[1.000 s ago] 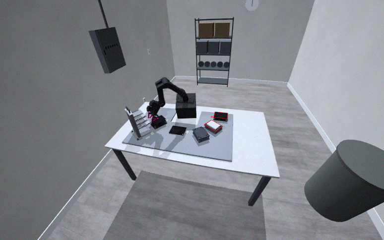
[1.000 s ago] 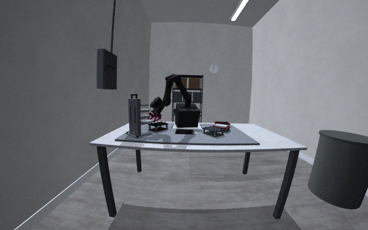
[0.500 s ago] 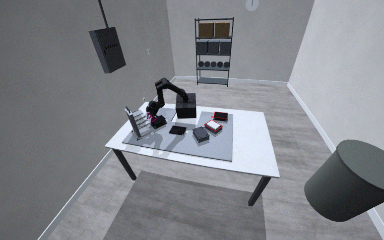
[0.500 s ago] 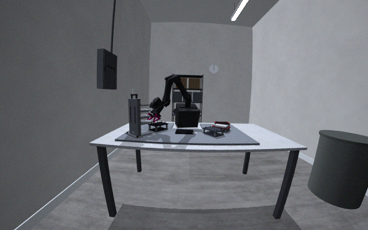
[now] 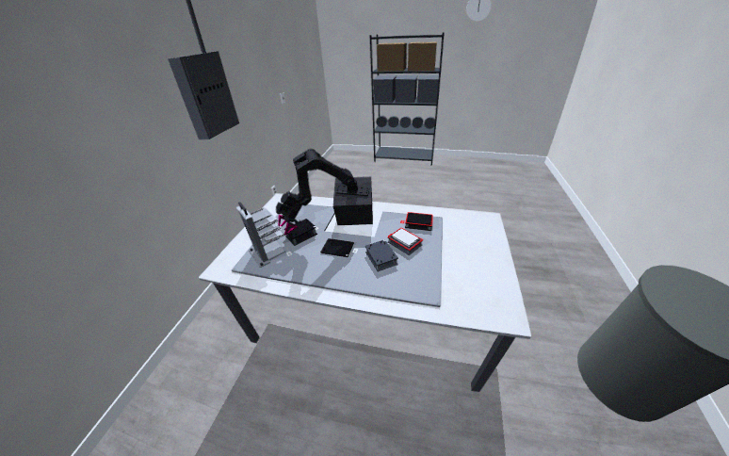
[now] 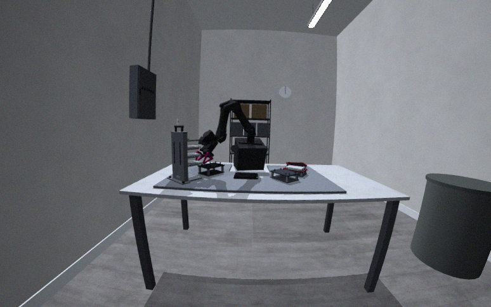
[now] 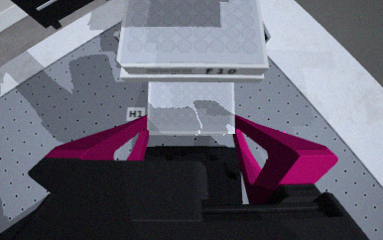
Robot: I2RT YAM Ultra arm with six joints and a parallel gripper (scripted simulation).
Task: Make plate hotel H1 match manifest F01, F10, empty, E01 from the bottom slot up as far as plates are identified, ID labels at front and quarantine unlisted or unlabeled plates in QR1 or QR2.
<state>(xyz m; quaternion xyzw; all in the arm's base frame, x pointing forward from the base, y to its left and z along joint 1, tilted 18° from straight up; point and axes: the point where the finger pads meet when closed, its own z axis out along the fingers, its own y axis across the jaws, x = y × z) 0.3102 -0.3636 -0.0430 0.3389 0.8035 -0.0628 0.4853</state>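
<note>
My gripper is now 80 mm past the black regrip nest, 70 mm to the right of it and 40 mm above it. From my hand the other things lie so: H1 tag 90 mm ahead, 50 mm to the left, 100 mm below.
</note>
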